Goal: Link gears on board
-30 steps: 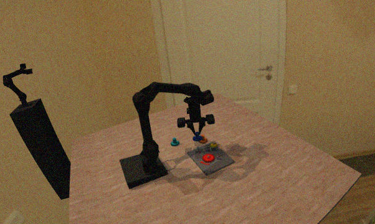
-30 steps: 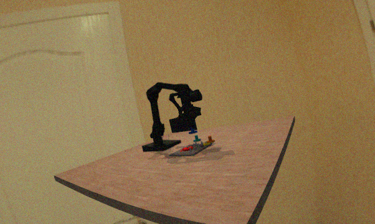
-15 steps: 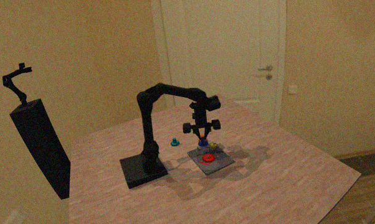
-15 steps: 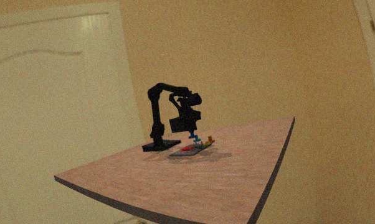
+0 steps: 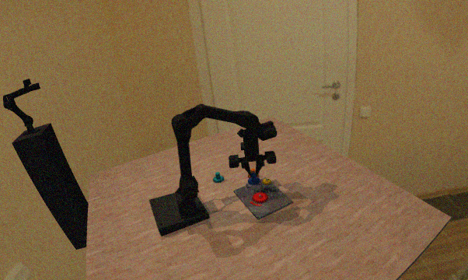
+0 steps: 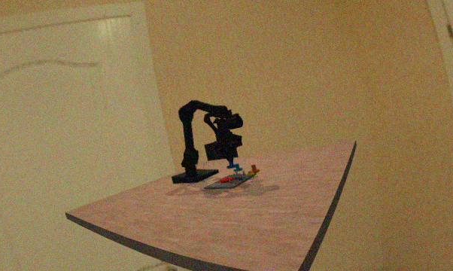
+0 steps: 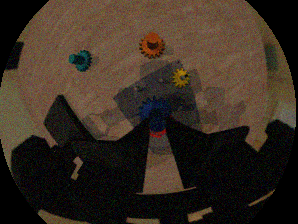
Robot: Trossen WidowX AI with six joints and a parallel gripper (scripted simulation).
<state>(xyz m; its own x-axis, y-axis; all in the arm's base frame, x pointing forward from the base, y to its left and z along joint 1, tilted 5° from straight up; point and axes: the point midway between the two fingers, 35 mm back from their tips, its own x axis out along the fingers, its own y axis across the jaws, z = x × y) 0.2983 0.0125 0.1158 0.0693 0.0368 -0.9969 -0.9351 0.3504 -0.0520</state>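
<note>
Right now my gripper tip is 10 mm above the blue gear. Also, from my gripper tip: orange gear: 110 mm to the left, 70 mm below, 50 mm ahead; red gear: 70 mm below, 60 mm to the right; yellow gear: 70 mm below, 70 mm ahead, 30 mm to the left.
</note>
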